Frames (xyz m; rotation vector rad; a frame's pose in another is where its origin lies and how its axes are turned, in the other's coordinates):
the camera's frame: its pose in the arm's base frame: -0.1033 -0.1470 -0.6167 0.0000 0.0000 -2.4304
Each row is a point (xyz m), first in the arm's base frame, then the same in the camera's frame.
Working: the arm's base frame: its pose in the camera's frame: -0.1742 -0.0439 0.6167 0.0000 0.0000 2.4304

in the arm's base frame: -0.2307 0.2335 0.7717
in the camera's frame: -0.1519 -0.3714 1.3884
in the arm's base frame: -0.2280 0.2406 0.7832
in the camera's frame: -0.1585 -0.3750 1.3999
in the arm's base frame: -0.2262 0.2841 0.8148
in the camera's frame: -0.1883 -0.4068 1.4315
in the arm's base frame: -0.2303 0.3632 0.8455
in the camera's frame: -0.2368 -0.4694 1.4622
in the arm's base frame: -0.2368 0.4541 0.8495
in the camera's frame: -0.2912 -0.5425 1.4662
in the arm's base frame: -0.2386 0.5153 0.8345
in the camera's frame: -0.3298 -0.5901 1.4512
